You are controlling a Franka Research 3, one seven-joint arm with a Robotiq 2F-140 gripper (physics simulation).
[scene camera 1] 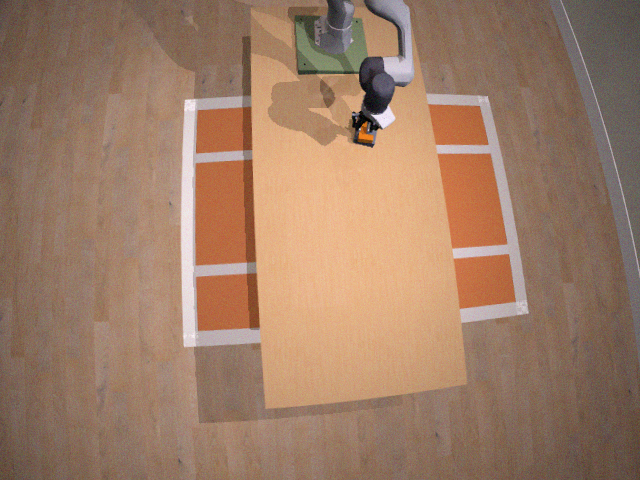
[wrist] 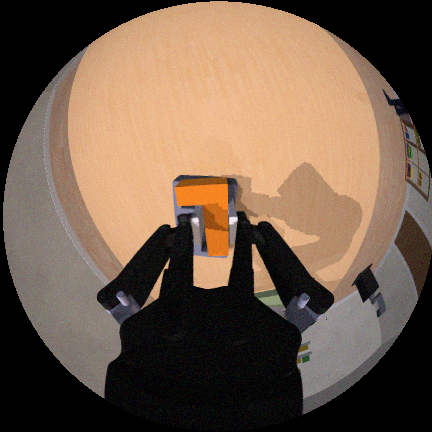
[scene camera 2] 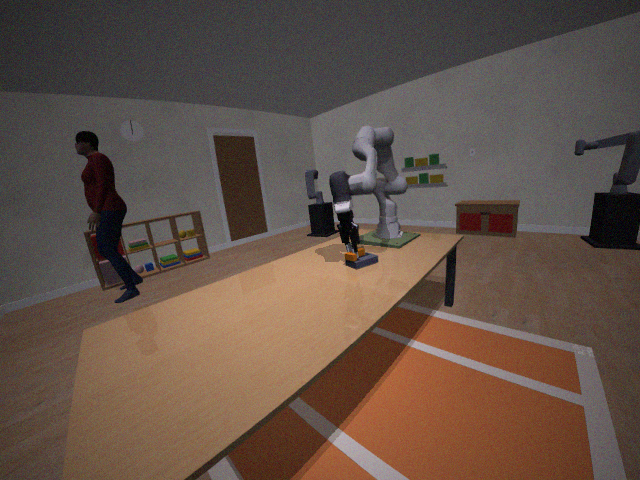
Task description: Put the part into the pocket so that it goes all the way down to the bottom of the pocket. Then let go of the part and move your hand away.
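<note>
The orange L-shaped part (scene camera 1: 366, 137) (scene camera 2: 351, 256) (wrist: 202, 194) is over the dark blue-grey block with the pocket (scene camera 1: 363, 144) (scene camera 2: 364, 261) (wrist: 232, 192). My gripper (scene camera 1: 366, 126) (scene camera 2: 354, 252) (wrist: 215, 206) is shut on the stem of the part, one fingertip on each side. In scene camera 2 the part stands visibly above the block's top, toward its left side. In the wrist view its outline lies mostly within the block's, its crossbar near the far rim. The part and fingers hide most of the pocket; I cannot tell how its underside meets the pocket.
The block stands on the long wooden table (scene camera 1: 351, 258) (scene camera 2: 232, 330) (wrist: 215, 100). The arm's green base plate (scene camera 1: 330, 64) (scene camera 2: 408, 238) lies behind it. A person (scene camera 2: 103, 180) is beside a low shelf unit at the left of scene camera 2, away from the table.
</note>
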